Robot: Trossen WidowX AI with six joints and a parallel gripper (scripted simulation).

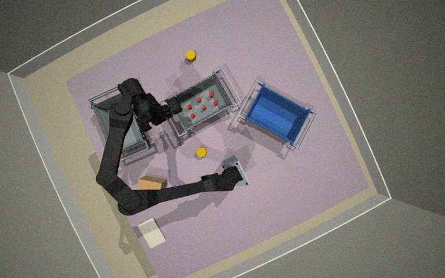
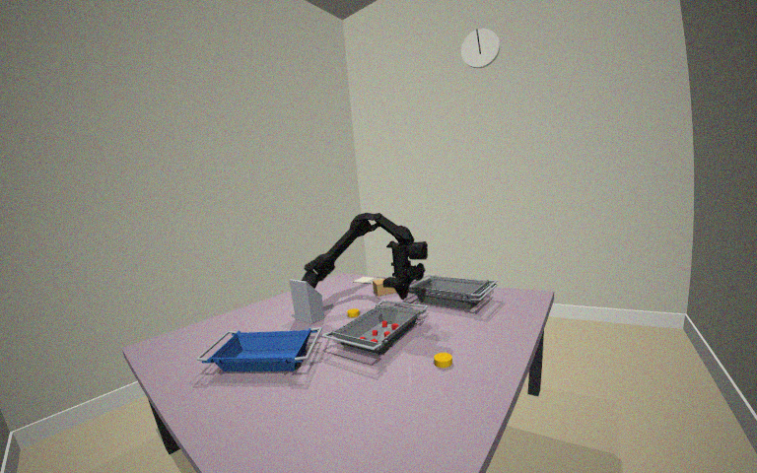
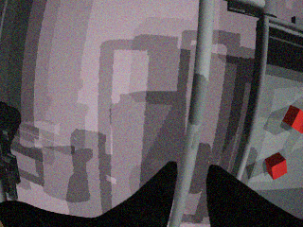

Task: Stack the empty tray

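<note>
Right now my gripper tip is 48 cm to the left of the blue tray, 24 cm past it and 4 cm above it. From my gripper tip the other things lie so: white pad: 48 cm behind, 41 cm to the left, 8 cm below; cardboard box: 26 cm to the left, 26 cm behind, 5 cm below.
</note>
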